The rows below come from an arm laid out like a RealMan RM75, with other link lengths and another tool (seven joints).
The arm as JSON. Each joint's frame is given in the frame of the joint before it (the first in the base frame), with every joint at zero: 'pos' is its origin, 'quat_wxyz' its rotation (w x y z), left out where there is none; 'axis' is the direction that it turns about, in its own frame. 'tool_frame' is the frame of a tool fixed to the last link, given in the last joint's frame.
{
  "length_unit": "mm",
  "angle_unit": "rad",
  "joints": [
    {
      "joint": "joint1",
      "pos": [
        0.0,
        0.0,
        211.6
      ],
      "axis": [
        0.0,
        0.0,
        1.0
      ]
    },
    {
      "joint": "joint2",
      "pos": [
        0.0,
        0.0,
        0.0
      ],
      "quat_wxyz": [
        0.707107,
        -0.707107,
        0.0,
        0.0
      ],
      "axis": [
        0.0,
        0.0,
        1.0
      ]
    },
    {
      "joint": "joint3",
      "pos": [
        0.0,
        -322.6,
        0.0
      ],
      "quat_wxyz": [
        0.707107,
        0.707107,
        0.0,
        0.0
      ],
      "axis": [
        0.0,
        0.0,
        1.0
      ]
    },
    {
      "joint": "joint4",
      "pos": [
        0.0,
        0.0,
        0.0
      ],
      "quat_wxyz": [
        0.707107,
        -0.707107,
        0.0,
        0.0
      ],
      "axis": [
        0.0,
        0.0,
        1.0
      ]
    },
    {
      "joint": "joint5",
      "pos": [
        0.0,
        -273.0,
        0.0
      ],
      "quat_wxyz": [
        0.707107,
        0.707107,
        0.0,
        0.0
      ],
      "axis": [
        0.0,
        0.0,
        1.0
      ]
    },
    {
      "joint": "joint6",
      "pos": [
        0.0,
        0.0,
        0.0
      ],
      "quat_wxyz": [
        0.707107,
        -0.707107,
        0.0,
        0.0
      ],
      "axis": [
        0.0,
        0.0,
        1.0
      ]
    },
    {
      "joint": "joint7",
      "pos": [
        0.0,
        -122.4,
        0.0
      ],
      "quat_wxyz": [
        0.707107,
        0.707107,
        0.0,
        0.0
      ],
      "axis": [
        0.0,
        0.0,
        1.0
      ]
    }
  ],
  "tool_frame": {
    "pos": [
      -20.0,
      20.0,
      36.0
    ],
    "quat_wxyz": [
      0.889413,
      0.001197,
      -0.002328,
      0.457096
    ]
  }
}
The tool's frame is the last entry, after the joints.
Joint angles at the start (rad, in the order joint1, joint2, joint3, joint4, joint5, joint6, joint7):
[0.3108 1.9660 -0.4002 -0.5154 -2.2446 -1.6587 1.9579]
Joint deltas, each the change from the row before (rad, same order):
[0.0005 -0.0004 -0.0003 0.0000 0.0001 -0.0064 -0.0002]
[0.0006 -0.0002 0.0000 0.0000 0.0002 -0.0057 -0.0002]
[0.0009 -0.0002 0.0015 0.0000 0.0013 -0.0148 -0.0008]
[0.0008 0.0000 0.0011 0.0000 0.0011 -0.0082 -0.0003]
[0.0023 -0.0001 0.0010 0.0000 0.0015 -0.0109 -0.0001]
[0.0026 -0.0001 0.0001 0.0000 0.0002 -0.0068 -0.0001]
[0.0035 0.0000 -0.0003 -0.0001 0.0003 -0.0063 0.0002]
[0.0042 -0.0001 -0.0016 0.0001 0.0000 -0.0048 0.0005]
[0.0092 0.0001 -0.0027 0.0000 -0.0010 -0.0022 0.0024]
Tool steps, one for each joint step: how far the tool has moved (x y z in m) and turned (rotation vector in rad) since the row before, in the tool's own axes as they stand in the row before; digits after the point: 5 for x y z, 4 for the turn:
[0.00086 0.00053 -0.00010 -0.0012 0.0063 -0.0009]
[0.00077 0.00055 -0.00001 -0.0015 0.0056 -0.0008]
[0.00202 0.00126 -0.00026 -0.0059 0.0135 -0.0015]
[0.00108 0.00089 -0.00005 -0.0039 0.0075 -0.0009]
[0.00131 0.00175 0.00029 -0.0050 0.0107 -0.0021]
[0.00075 0.00149 0.00057 -0.0021 0.0077 -0.0024]
[0.00061 0.00188 0.00090 -0.0018 0.0079 -0.0030]
[0.00038 0.00201 0.00127 -0.0002 0.0077 -0.0034]
[-0.00044 0.00397 0.00291 0.0019 0.0086 -0.0058]

